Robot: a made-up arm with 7 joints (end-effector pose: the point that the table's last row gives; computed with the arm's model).
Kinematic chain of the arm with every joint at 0, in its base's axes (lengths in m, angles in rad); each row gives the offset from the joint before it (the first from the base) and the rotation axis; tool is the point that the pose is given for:
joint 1: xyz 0 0 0.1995 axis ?
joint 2: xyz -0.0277 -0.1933 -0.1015 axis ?
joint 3: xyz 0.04 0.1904 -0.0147 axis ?
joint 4: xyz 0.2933 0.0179 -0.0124 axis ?
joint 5: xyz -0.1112 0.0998 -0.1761 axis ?
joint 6: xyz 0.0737 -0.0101 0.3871 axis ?
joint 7: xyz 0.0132 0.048 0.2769 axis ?
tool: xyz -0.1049 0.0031 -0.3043
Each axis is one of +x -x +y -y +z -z.
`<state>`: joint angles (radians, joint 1 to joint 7).
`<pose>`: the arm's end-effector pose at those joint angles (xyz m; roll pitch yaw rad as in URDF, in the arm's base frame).
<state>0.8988 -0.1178 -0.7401 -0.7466 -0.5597 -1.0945 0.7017</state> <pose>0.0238 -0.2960 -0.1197 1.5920 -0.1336 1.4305</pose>
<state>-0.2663 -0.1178 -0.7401 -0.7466 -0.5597 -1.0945 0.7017</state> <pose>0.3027 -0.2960 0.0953 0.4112 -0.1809 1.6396</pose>
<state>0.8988 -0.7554 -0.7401 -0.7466 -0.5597 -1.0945 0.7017</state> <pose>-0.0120 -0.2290 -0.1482 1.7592 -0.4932 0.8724</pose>
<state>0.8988 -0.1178 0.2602 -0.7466 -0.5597 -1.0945 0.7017</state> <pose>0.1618 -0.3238 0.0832 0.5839 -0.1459 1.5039</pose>
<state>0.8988 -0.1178 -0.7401 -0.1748 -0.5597 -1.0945 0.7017</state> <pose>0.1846 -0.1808 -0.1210 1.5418 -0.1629 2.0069</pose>
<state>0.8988 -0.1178 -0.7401 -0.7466 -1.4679 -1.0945 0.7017</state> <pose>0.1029 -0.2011 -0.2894 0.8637 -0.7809 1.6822</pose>
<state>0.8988 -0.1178 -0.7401 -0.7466 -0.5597 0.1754 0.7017</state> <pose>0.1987 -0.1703 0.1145 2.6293 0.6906 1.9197</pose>
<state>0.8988 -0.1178 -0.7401 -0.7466 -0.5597 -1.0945 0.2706</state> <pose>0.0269 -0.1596 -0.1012 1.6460 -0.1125 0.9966</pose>
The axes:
joint 1: +y
joint 2: -x
joint 3: -y
joint 4: -x
joint 5: -z
joint 6: -z
joint 7: +y

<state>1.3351 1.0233 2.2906 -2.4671 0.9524 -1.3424 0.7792</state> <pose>0.0255 -0.0700 -0.0753 0.6001 -1.1287 2.8158</pose>
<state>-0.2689 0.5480 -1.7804 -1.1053 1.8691 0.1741 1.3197</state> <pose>0.4987 -0.5291 -0.0924 -0.8402 0.3508 2.1610</pose>
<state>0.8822 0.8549 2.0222 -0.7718 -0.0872 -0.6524 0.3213</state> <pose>-0.2222 -0.1629 0.2384 -0.5122 -0.2905 2.0529</pose>
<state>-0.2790 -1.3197 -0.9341 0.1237 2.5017 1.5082 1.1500</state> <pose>0.5405 -0.2179 0.3227 -0.5859 0.1531 2.7391</pose>
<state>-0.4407 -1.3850 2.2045 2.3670 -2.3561 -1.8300 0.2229</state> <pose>0.0713 -0.5596 0.3841 0.0621 -0.1254 1.9907</pose>
